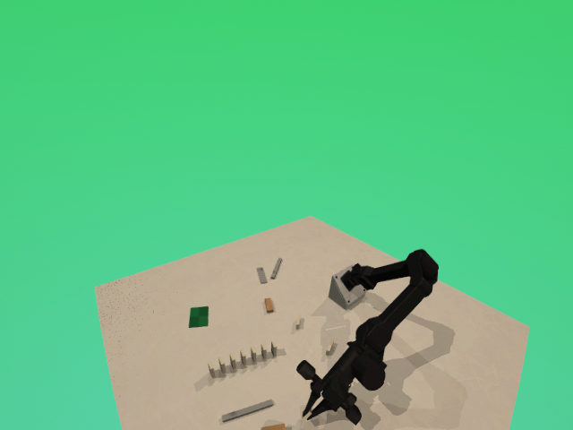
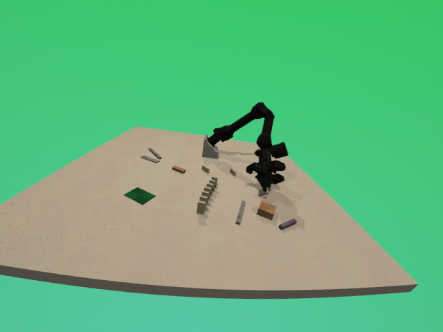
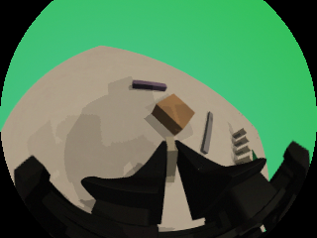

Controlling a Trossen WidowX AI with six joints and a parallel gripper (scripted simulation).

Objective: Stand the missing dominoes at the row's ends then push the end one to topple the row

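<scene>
Now: gripper tip 8 cm short of the brown box, 3 cm above it and 2 cm to the left of it. From my gripper tip the other things lie so: long grey bar (13 cm to the right, 7 cm ahead, 4 cm below); purple bar (15 cm ahead, 4 cm below, 3 cm to the left); green patch (50 cm to the right, 5 cm below, 1 cm behind).
</scene>
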